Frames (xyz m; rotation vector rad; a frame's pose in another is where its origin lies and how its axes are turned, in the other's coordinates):
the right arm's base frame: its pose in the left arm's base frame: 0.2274 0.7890 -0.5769 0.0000 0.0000 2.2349
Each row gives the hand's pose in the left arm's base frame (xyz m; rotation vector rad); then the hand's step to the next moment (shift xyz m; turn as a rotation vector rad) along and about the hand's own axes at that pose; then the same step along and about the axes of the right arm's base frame.
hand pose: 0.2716 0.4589 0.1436 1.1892 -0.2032 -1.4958
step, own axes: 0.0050 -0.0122 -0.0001 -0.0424 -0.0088 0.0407
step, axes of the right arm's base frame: 0.0042 0.0055 -0.0112 0.0412 0.0227 0.0363
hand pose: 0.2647 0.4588 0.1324 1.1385 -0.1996 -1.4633
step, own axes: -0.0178 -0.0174 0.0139 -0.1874 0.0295 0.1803
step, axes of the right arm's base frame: 0.0257 0.0117 0.0041 0.1393 0.0764 0.2080
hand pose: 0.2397 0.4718 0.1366 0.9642 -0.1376 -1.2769
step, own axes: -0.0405 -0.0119 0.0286 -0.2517 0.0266 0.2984
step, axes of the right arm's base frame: 0.0395 0.0188 0.0263 0.1900 0.1540 0.3054
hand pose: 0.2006 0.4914 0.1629 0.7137 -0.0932 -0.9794
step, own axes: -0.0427 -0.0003 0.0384 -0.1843 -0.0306 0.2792
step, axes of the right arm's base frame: 0.0351 0.0224 0.0395 0.1375 0.1895 0.2409
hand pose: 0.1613 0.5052 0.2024 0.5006 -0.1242 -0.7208
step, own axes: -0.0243 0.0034 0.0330 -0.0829 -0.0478 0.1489
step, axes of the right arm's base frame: 0.0197 0.0168 0.0320 0.0540 0.1256 0.1124
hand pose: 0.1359 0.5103 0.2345 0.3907 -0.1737 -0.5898
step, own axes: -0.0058 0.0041 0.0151 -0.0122 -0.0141 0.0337
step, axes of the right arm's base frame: 0.0056 0.0042 0.0152 0.0050 0.0293 0.0244
